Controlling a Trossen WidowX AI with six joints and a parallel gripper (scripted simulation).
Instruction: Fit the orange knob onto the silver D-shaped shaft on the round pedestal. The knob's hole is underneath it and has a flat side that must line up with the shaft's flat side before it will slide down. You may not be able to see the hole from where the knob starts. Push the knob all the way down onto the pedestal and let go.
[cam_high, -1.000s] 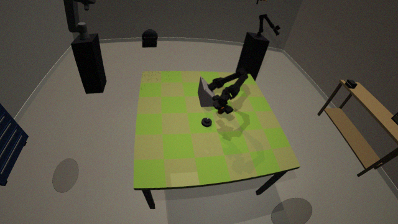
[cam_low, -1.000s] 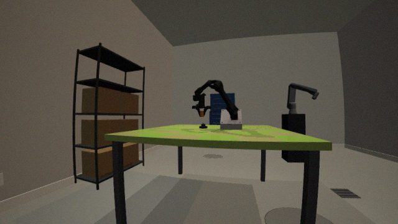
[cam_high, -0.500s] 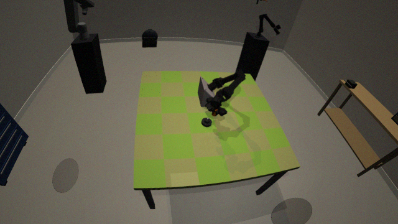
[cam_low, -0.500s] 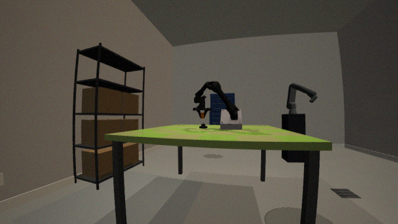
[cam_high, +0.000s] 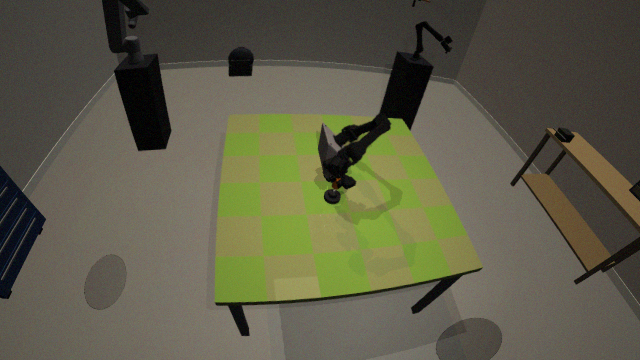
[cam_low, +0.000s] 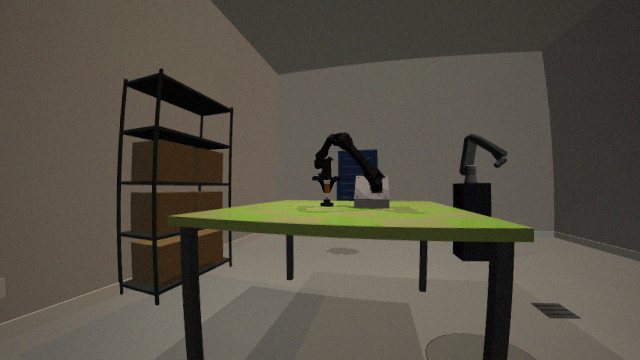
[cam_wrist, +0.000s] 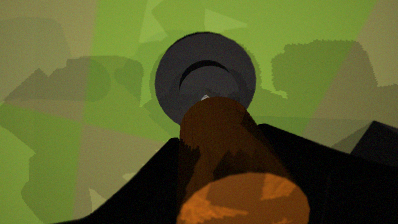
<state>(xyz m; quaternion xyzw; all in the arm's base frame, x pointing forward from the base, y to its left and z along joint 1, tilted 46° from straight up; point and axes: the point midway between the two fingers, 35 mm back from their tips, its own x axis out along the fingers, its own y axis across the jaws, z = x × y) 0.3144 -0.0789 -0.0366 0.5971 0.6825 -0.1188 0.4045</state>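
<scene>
The round pedestal lies 6 cm below my gripper tip. Also, from my gripper tip: orange knob (3 cm above).
</scene>
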